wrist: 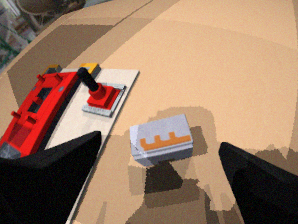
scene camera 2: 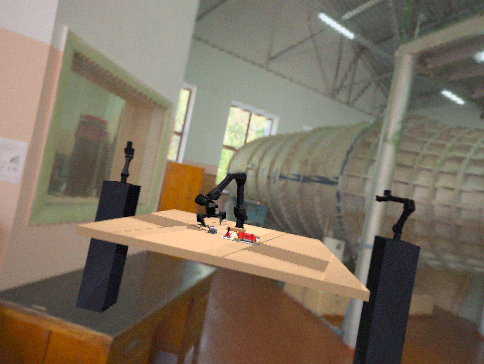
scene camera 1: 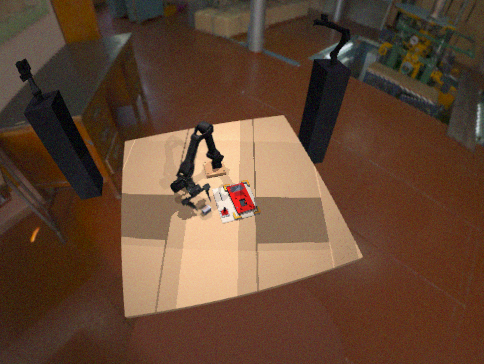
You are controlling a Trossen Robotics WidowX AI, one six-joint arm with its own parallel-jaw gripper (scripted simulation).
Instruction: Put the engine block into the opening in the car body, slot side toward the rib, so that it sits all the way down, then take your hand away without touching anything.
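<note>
An engine block (wrist: 164, 139) is present. The gripper (wrist: 162, 143) holds nothing and is open.
</note>
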